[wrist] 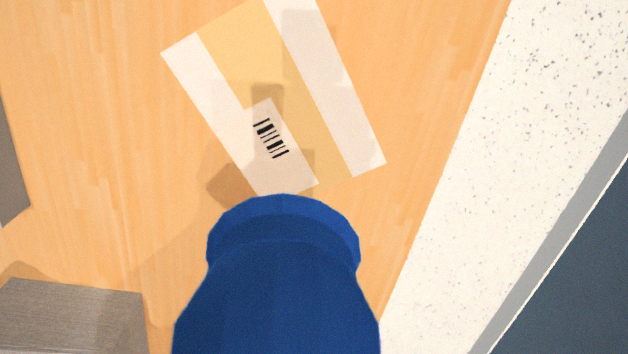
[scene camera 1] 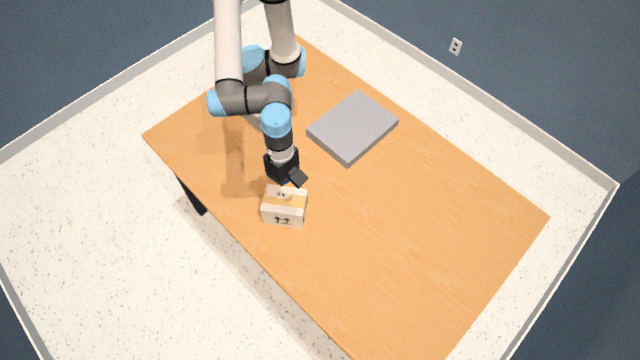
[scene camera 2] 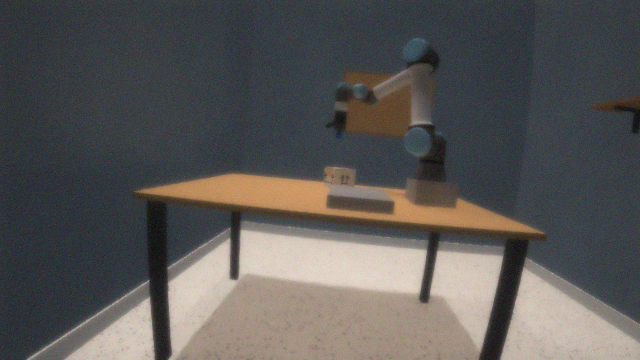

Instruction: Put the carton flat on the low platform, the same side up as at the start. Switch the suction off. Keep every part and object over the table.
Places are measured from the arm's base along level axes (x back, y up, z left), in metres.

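Pixels of known places: end effector, tool point: (wrist: 283, 259) (scene camera 2: 338, 137); arm's base, origin of the base link: (scene camera 2: 429, 180).
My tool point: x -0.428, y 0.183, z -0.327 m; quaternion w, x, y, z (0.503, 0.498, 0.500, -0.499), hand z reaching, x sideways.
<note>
For each thing: its middle in the pictures, then the offset to it from my tool point. Level surfaces: height alone.
- carton, body centre: (wrist: 286, 91) (scene camera 1: 285, 206) (scene camera 2: 339, 177) dx +0.024, dy -0.232, dz +0.010 m
- low platform, body centre: (scene camera 2: 358, 197) (scene camera 1: 352, 127) dx +0.050, dy -0.265, dz +0.482 m
- wooden table, its level: dy -0.289 m
The carton (scene camera 1: 283, 214) (scene camera 2: 342, 177) (wrist: 235, 55) is a white box with a yellow tape band and a barcode label on its top and arrow marks on its sides. It stands flat on the table, near the long edge. My suction cup (scene camera 1: 286, 182) (scene camera 2: 339, 135) (wrist: 283, 220) is blue, points down and holds nothing. It hangs in the air above the carton, with a clear gap in the scene camera 2 view; in the wrist view it hides one end of the carton's top. The low platform (scene camera 1: 352, 127) (scene camera 2: 360, 201) (wrist: 10, 172) is a grey slab lying apart from the carton.
The wooden table (scene camera 1: 425, 225) (scene camera 2: 260, 196) (wrist: 125, 100) has its edge close to the carton, with the floor beyond. The arm's grey base block (scene camera 2: 431, 193) (wrist: 75, 317) stands on the table, largely hidden by the arm in the scene camera 1 view.
</note>
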